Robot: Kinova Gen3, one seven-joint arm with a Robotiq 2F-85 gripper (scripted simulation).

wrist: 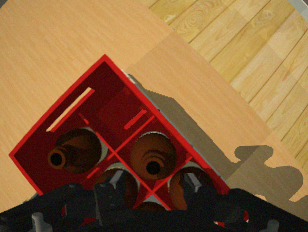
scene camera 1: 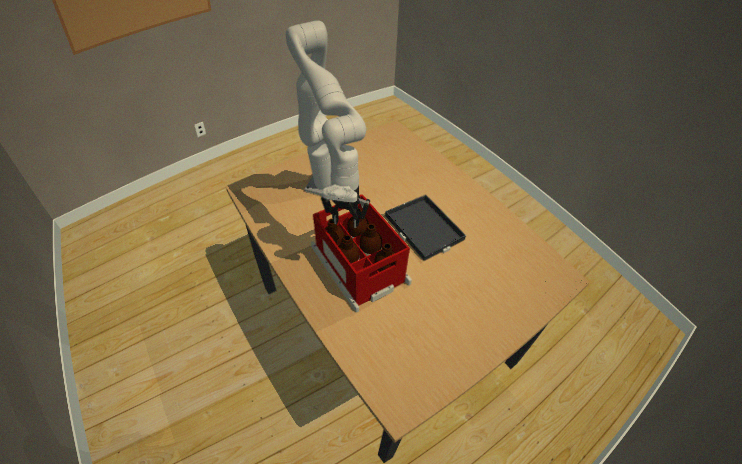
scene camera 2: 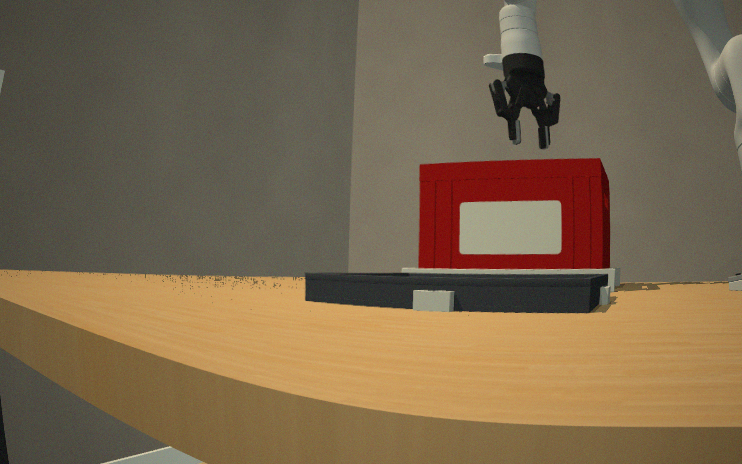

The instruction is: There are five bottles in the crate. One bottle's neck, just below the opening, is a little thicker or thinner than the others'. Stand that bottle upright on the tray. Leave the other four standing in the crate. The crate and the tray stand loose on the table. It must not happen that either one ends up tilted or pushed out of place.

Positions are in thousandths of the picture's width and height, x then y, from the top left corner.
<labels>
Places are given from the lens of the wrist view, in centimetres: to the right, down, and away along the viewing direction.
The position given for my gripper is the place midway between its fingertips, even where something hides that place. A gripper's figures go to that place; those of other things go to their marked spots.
my gripper (wrist: 502, 791): 0, 6, 16
red crate (wrist: 388, 494): -7, 0, 38
glass bottle (wrist: 248, 653): -11, 5, 26
The marked spots on the glass bottle and the red crate are 14 cm apart.
</labels>
